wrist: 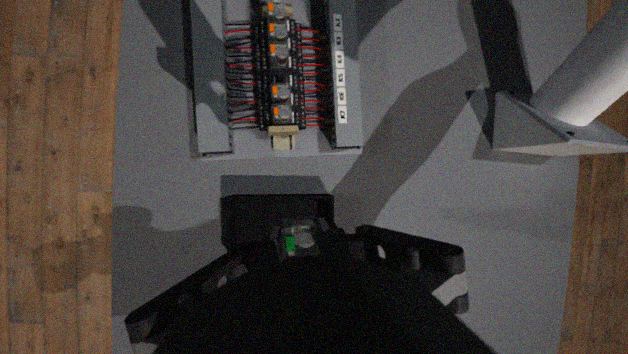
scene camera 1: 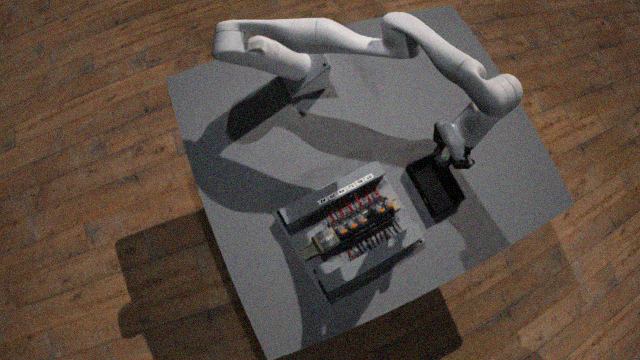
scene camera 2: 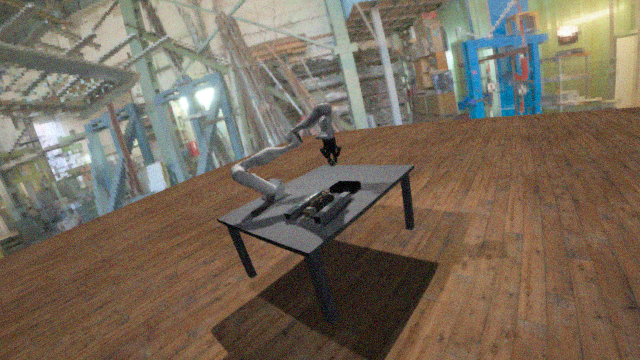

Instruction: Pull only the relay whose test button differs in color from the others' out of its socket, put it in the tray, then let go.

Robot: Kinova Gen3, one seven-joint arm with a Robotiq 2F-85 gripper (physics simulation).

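Note:
My gripper is shut on the relay with the green test button. It holds the relay well above the table. In the wrist view the relay overlaps the black tray, whose near part is hidden behind the gripper. Several relays with orange test buttons, one of them near the row's end, sit in their sockets. An empty dark socket shows in the row beside the label K5.
The relay panel with grey wire ducts lies beside the tray. Red and black wires run along both sides of the sockets. The arm's base stands on the grey table, away from the tray.

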